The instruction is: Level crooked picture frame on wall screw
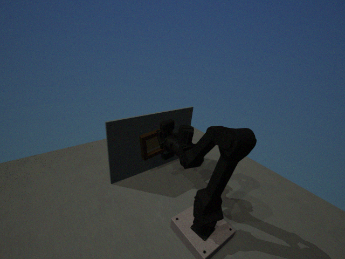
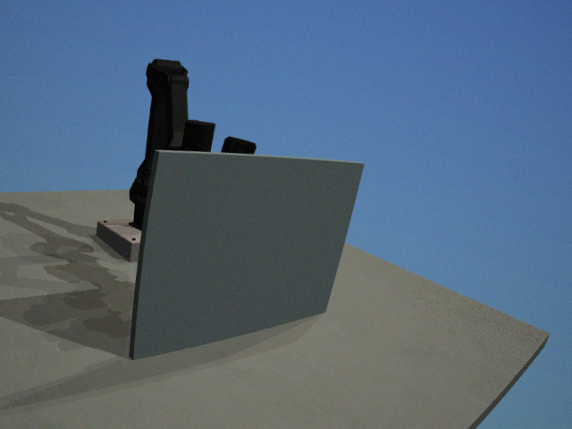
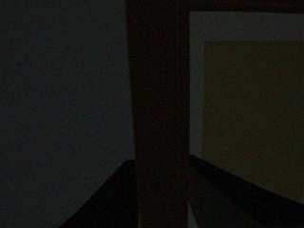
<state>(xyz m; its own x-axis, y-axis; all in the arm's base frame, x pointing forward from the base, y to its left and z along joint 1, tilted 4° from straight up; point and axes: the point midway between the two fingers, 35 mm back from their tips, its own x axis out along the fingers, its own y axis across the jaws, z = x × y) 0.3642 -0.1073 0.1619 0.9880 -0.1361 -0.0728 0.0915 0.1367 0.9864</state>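
My gripper tip is 1 cm short of the picture frame and 5 cm above it. Also, from my gripper tip: grey wall panel: 2 cm ahead, 1 cm to the right, 7 cm below.
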